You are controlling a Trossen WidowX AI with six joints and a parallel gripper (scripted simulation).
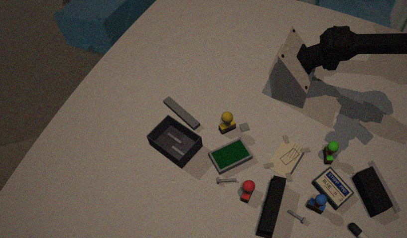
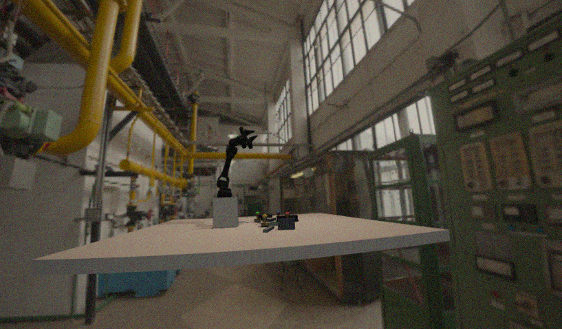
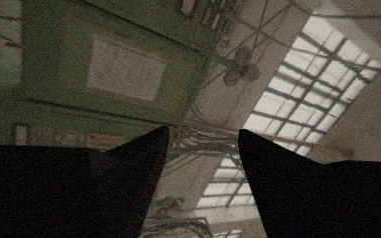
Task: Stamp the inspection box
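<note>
Right now my gripper tip is 630 mm above the green-knobbed stamp and 150 mm to the left of it. Round my gripper tip: blue stamp: 630 mm below, 140 mm to the right, 140 mm ahead; then labelled stamp-pad tin: 640 mm below, 120 mm to the right, 70 mm ahead; then marker: 640 mm below, 160 mm ahead.
</note>
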